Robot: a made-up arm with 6 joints. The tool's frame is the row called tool. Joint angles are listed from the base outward.
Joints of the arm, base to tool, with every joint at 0 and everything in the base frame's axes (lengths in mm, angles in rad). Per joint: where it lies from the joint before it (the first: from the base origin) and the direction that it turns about. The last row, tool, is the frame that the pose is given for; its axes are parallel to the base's.
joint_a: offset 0 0 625.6 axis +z
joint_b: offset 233.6 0 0 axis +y
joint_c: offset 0 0 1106.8 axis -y
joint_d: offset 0 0 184.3 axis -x
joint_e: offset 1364.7 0 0 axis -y
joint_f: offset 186.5 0 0 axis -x
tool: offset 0 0 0
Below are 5 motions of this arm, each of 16 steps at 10 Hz.
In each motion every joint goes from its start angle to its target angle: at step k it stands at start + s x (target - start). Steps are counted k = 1, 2, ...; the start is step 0. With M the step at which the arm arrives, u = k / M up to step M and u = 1 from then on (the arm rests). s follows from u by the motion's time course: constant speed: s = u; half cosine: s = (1 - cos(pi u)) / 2; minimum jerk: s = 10 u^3 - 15 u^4 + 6 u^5.
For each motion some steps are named. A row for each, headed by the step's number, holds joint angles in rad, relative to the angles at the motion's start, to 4 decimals.
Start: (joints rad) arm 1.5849 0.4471 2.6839 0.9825 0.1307 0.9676
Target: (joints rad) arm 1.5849 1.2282 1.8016 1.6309 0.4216 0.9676
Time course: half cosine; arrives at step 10
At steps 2, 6, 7, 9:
2: 0.0000 0.0746 -0.0843 0.0619 0.0278 0.0000
6: 0.0000 0.5112 -0.5775 0.4244 0.1904 0.0000
7: 0.0000 0.6201 -0.7005 0.5148 0.2309 0.0000
9: 0.0000 0.7620 -0.8607 0.6325 0.2838 0.0000

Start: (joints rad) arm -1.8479 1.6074 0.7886 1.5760 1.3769 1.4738
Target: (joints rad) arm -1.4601 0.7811 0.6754 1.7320 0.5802 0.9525
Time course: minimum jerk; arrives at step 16
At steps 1, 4, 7, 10, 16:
1: 0.0009 -0.0018 -0.0003 0.0003 -0.0018 -0.0012
4: 0.0401 -0.0855 -0.0117 0.0161 -0.0825 -0.0540
7: 0.1489 -0.3173 -0.0435 0.0599 -0.3060 -0.2002
10: 0.2811 -0.5989 -0.0820 0.1131 -0.5774 -0.3778
16: 0.3878 -0.8263 -0.1132 0.1560 -0.7967 -0.5213

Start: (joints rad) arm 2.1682 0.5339 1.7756 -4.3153 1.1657 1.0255
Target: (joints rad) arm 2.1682 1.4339 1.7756 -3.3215 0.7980 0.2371
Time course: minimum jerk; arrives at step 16
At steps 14, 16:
14: 0.0000 0.8856 0.0000 0.9778 -0.3618 -0.7757
16: 0.0000 0.9000 0.0000 0.9938 -0.3677 -0.7884

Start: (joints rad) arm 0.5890 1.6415 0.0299 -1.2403 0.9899 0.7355
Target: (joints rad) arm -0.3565 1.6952 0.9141 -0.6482 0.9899 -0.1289
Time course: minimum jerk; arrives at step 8
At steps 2, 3, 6, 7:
2: -0.0979 0.0056 0.0915 0.0613 0.0000 -0.0895
3: -0.2602 0.0148 0.2433 0.1630 0.0000 -0.2379
6: -0.8476 0.0481 0.7927 0.5308 0.0000 -0.7749
7: -0.9303 0.0528 0.8700 0.5826 0.0000 -0.8505

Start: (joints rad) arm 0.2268 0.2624 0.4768 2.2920 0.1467 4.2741
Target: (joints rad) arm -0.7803 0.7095 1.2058 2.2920 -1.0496 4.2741
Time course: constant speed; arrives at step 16
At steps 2, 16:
2: -0.1259 0.0559 0.0911 0.0000 -0.1495 0.0000
16: -1.0071 0.4471 0.7290 0.0000 -1.1963 0.0000

